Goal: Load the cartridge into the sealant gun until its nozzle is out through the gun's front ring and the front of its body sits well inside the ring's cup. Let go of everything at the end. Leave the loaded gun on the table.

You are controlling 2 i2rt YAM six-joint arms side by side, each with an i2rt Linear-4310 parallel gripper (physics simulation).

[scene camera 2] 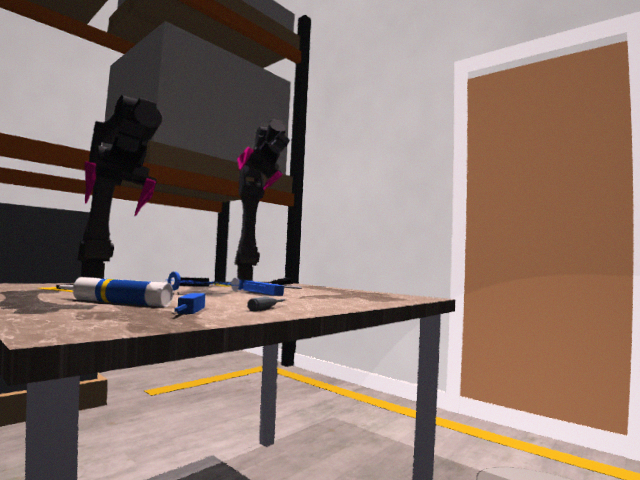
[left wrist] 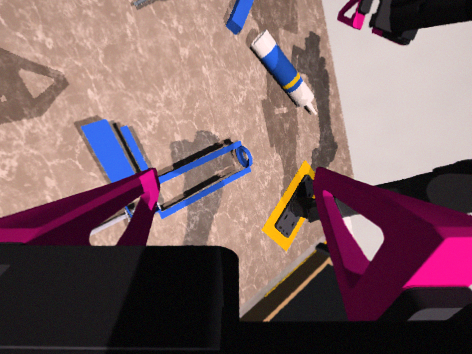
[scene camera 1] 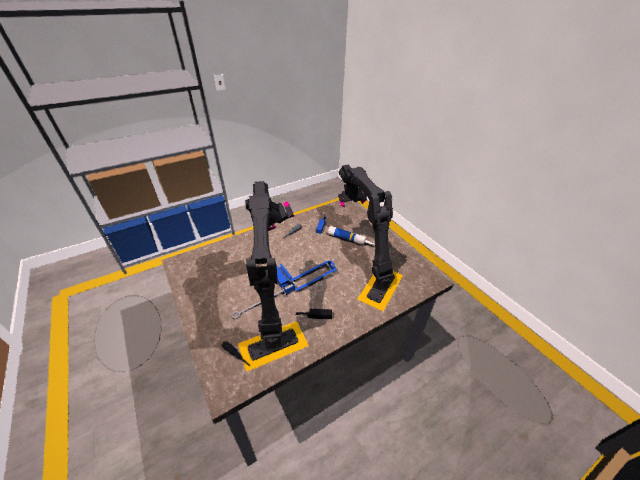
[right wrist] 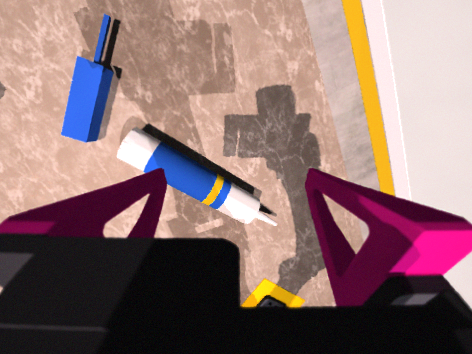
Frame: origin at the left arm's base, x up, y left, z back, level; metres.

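Seen in the pictures: left gripper, between the fingertips: (scene camera 2: 252, 179) (left wrist: 236, 176) (scene camera 1: 284, 220); right gripper, between the fingertips: (scene camera 2: 110, 208) (left wrist: 356, 22) (scene camera 1: 352, 204) (right wrist: 236, 176); left arm's base, origin of its link: (scene camera 1: 273, 344); right arm's base, origin of its link: (left wrist: 295, 205) (scene camera 1: 381, 286).
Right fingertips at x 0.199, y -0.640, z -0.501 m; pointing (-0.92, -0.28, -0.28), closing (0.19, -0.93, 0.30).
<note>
Pixels of each thing's top centre, then the offset from my right fingertips to it.
- cartridge, centre of its top: (right wrist: 212, 194) (scene camera 2: 112, 279) (left wrist: 297, 77) (scene camera 1: 351, 233) dz +0.060, dx -0.148, dy +0.027 m
- small blue block-shaped tool, centre of its top: (right wrist: 86, 77) (scene camera 2: 188, 296) (scene camera 1: 321, 221) dz -0.134, dx -0.169, dy +0.121 m
- grey pointed tool, centre of its top: (scene camera 2: 270, 296) (scene camera 1: 291, 229) dz -0.137, dx -0.172, dy +0.313 m
The cartridge (scene camera 1: 347, 235) (scene camera 2: 126, 291) (left wrist: 282, 70) (right wrist: 185, 172), blue with white ends and a yellow band, lies on the table outside the gun, nozzle toward the right in scene camera 1. The blue gun (scene camera 1: 287, 285) (scene camera 2: 262, 287) (left wrist: 106, 147) lies mid-table with its open cradle empty, front ring toward the cartridge's side, and its rod extends back. My left gripper (scene camera 1: 279, 215) (scene camera 2: 252, 178) (left wrist: 236, 176) is open and empty, high above the table. My right gripper (scene camera 1: 352, 202) (scene camera 2: 111, 208) (right wrist: 236, 176) is open and empty, high above the cartridge's area.
A small blue block-shaped tool (scene camera 1: 321, 224) (scene camera 2: 191, 303) (right wrist: 87, 100) lies beside the cartridge's white rear end. A grey pointed tool (scene camera 1: 295, 227) (scene camera 2: 262, 303) lies near the far edge. Black-handled tools (scene camera 1: 319, 313) (scene camera 1: 232, 350) lie near the left arm's base.
</note>
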